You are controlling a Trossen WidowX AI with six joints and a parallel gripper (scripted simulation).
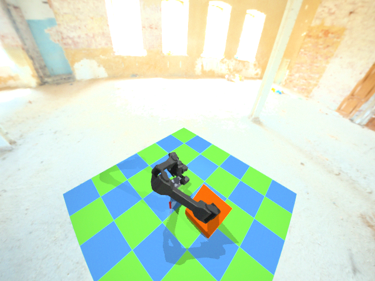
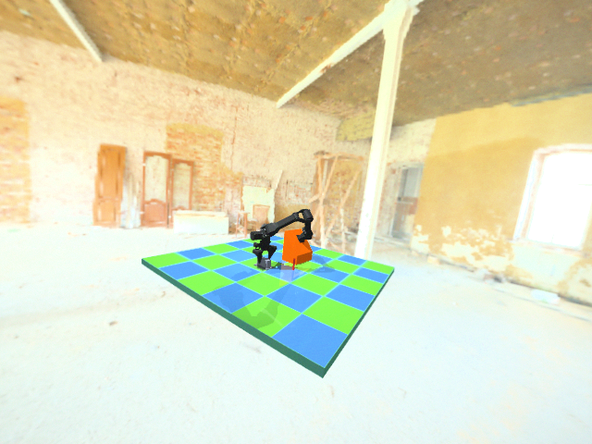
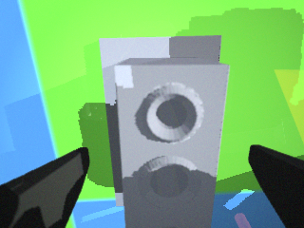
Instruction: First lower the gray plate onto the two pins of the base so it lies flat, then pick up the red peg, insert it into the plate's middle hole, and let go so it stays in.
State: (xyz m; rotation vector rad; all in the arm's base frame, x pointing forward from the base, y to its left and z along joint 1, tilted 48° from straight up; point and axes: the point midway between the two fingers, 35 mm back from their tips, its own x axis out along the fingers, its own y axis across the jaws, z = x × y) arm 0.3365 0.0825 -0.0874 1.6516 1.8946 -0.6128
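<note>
My gripper tip is 1 cm below the gray plate. Also, from my gripper tip: red peg 15 cm to the left, 13 cm behind, 1 cm above; then gray base 2 cm below.
</note>
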